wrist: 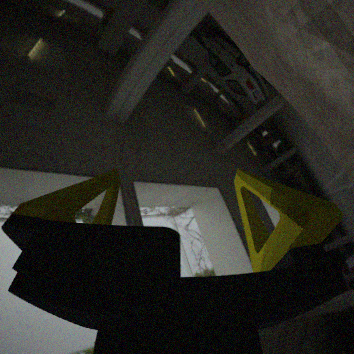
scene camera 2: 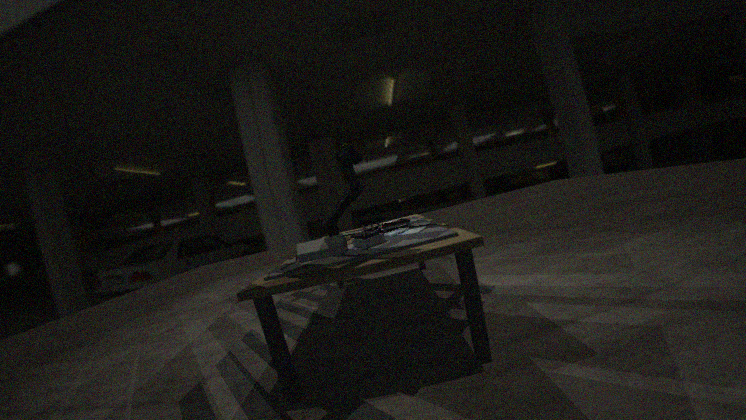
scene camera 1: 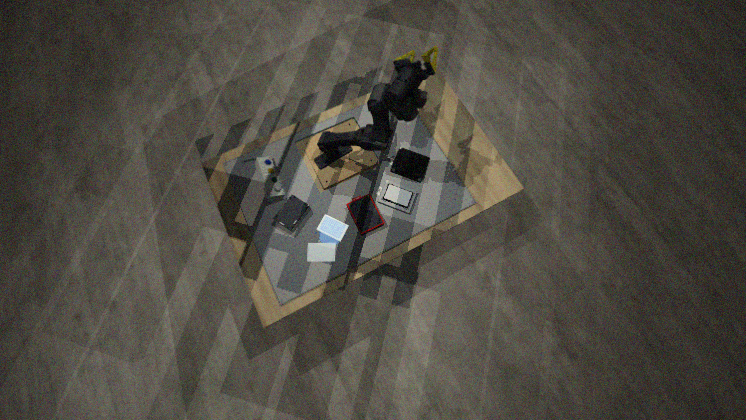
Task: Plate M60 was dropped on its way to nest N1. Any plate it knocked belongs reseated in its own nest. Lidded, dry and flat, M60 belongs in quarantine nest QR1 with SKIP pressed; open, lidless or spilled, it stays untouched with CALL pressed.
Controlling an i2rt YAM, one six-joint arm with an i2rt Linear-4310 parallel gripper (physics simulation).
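Frame: origin at the arm's base, x ahead, y left, z up, level; millimetres.
Where they show: gripper, between the fingertips: (wrist: 176, 174) (scene camera 2: 339, 154) (scene camera 1: 425, 49); arm's base, origin of its link: (scene camera 1: 333, 155).
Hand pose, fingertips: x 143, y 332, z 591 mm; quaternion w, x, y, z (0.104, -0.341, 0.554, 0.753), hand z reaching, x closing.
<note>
Things, the pixels of their top centre, and the offset from my fingertips. "spot": a spot on its surface instead. Level surfaces: height alone.
- pale blue-white plate, centre of its top: (scene camera 1: 332, 227) (scene camera 2: 395, 230) dx +184, dy -541, dz -576 mm
- white rectangle, a spot on its surface: (scene camera 1: 321, 252) spot: dx +255, dy -646, dz -583 mm
- red-outlined dark nest, centre of its top: (scene camera 1: 365, 213) (scene camera 2: 395, 221) dx +221, dy -379, dz -545 mm
- light plate-like piece, centre of its top: (scene camera 1: 398, 195) dx +233, dy -195, dz -554 mm
- black block, centre of its top: (scene camera 1: 411, 161) (scene camera 2: 374, 219) dx +133, dy -45, dz -527 mm
- dark block, a spot on its surface: (scene camera 1: 292, 212) spot: dx +32, dy -658, dz -536 mm
- pale button box, a spot on its surface: (scene camera 1: 265, 165) spot: dx -241, dy -648, dz -521 mm
- grey mat, height of its surface: dz -591 mm
My gripper (scene camera 1: 421, 52) (wrist: 176, 174) is open and empty, raised high past the table's far edge, away from the plates. In scene camera 1, a pale blue-white plate (scene camera 1: 332, 227) lies beside a white rectangle (scene camera 1: 321, 252), with a blue patch between them. A red-outlined dark nest (scene camera 1: 365, 214) is to their right. A light plate-like piece (scene camera 1: 398, 195) with a dark outline sits on a grey base. A black block (scene camera 1: 410, 163) is above it and a dark block (scene camera 1: 292, 212) is at left. Labels, lids and liquid are too small to read, so I cannot tell which is M60.
A pale button box (scene camera 1: 265, 165) with blue, yellow and green buttons stands at the left of the grey mat (scene camera 1: 292, 284). The arm's base is on a wooden board (scene camera 1: 334, 178). The wooden table (scene camera 1: 495, 182) (scene camera 2: 365, 271) is crossed by shadows. Scene camera 2 is very dark.
</note>
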